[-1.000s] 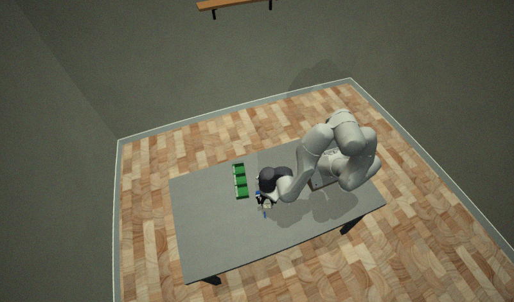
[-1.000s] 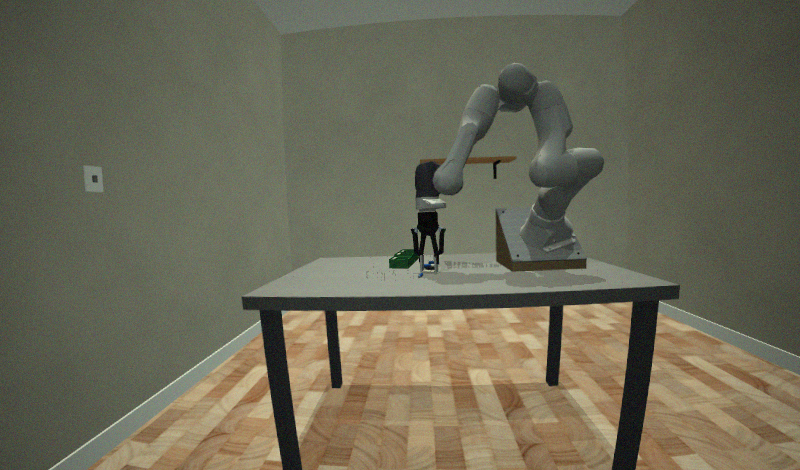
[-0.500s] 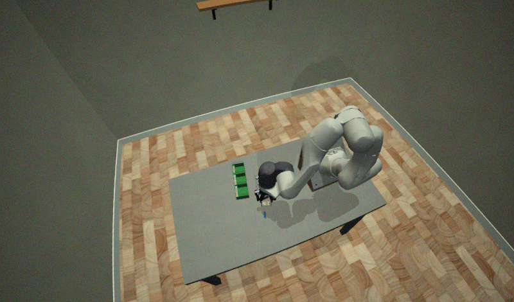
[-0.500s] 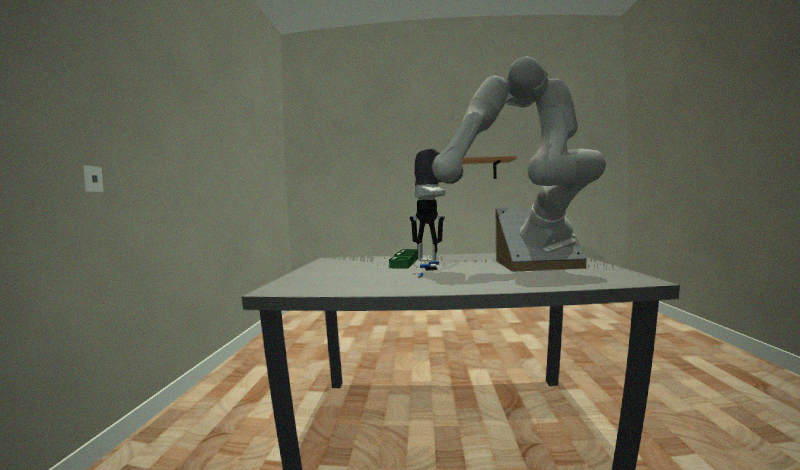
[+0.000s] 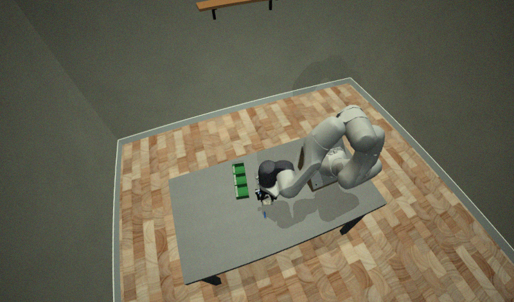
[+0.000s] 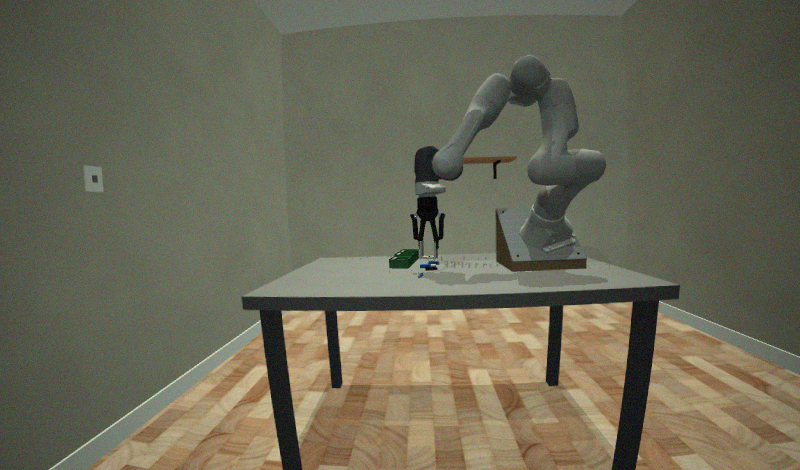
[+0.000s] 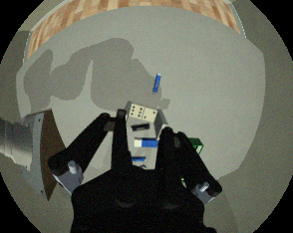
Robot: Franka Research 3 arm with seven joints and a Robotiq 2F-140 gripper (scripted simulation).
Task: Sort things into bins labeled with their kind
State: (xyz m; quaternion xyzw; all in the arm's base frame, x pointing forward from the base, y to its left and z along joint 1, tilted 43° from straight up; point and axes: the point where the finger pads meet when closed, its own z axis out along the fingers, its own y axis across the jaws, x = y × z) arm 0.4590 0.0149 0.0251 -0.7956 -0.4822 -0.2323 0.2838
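Right now my hand is 5 cm past the pale grey piece, 22 cm to the left of it and 8 cm above it. Round my hand: white thing: 3 cm below; blue-and-white piece: 2 cm behind, 11 cm to the right, 9 cm below; black piece: 2 cm behind, 6 cm to the right, 9 cm below.
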